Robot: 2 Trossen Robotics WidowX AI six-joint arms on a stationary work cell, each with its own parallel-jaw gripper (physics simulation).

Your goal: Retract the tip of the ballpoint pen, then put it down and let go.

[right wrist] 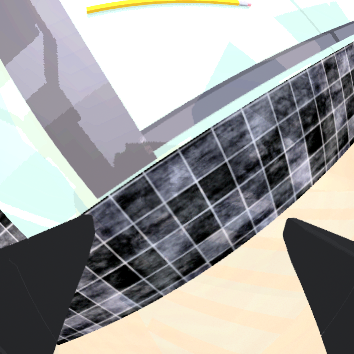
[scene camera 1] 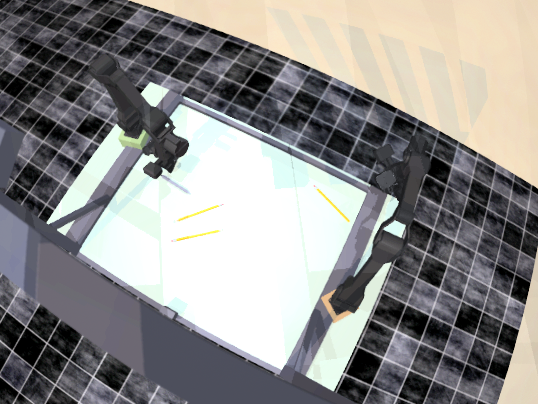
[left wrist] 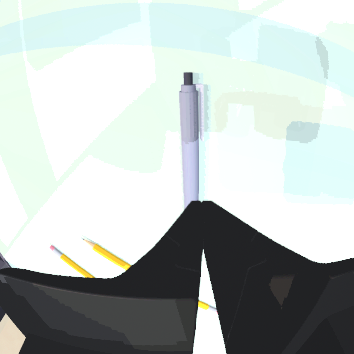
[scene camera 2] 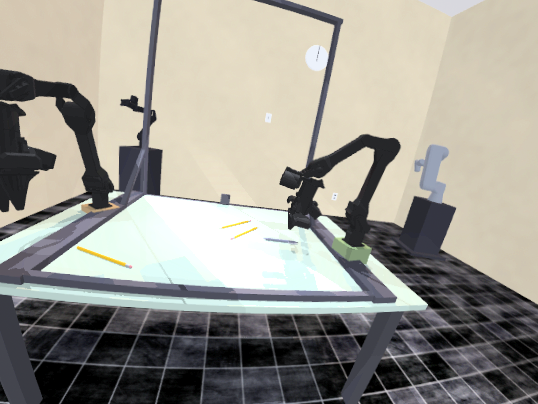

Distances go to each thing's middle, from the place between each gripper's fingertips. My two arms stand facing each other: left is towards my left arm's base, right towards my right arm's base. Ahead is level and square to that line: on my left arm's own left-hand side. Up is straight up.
I see the ballpoint pen (left wrist: 188, 95) 58 cm to the left of my right hand, 45 cm behind it and 15 cm below it.
Now: left hand 1 cm past the ballpoint pen, 2 cm to the left of it and 6 cm above it.
